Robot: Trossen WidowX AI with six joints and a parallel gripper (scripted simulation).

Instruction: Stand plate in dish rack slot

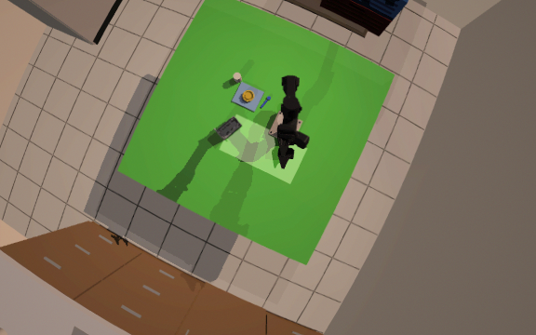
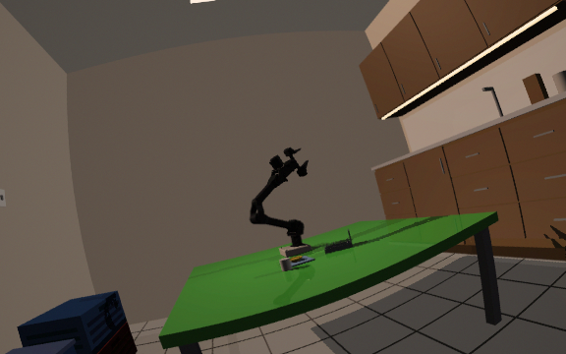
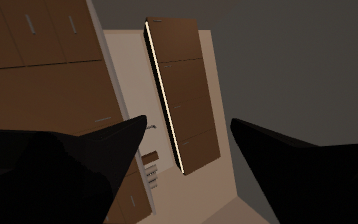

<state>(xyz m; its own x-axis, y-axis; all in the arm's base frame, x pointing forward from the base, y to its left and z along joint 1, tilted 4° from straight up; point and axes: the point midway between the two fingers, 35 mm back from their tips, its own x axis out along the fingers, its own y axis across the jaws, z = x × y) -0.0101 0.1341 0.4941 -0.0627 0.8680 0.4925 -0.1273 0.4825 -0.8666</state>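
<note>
Now: gripper tip 260 mm short of the plate, 350 mm to the left of it and 520 mm above it. Also, from my gripper tip: dish rack 320 mm ahead, 140 mm to the right, 510 mm below; blue-grey mat 260 mm ahead, 350 mm to the right, 530 mm below; pale cylinder 350 mm ahead, 440 mm to the right, 510 mm below.
</note>
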